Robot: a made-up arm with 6 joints.
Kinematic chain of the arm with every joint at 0, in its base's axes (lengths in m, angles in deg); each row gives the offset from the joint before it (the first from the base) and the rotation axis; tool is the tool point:
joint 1: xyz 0 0 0.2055 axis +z
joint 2: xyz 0 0.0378 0 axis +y
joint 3: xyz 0 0 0.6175 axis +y
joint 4: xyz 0 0 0.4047 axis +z
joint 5: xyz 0 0 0 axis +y
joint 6: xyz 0 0 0.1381 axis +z
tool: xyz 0 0 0
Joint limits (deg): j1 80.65..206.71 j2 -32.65..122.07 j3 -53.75..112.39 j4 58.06..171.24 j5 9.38..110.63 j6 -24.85..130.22
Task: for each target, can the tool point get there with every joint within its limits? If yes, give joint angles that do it. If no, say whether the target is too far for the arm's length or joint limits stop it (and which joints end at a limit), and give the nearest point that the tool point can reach.
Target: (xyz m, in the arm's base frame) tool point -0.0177 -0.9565 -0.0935
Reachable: no: joint limits stop it (at a limit: joint 1, joint 3) | nearest point -0.3555 -0.3754 -0.1207 | short by 0.673 m
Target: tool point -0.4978 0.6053 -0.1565
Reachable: yes | joints 123.27 85.44 89.77 160.18 82.27 50.45
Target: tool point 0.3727 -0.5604 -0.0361
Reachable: no: joint limits stop it (at a limit: joint 1, joint 2, joint 3, joint 4) | nearest point -0.0609 -0.2040 -0.3021 | short by 0.621 m
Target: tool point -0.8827 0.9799 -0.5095
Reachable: no: too far | nearest point -0.6825 0.7577 -0.3474 | short by 0.340 m
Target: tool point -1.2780 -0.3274 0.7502
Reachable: no: too far | nearest point -1.0387 -0.2661 0.6482 | short by 0.267 m
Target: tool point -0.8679 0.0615 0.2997
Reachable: yes | joints 171.72 46.88 87.56 155.53 27.42 97.53
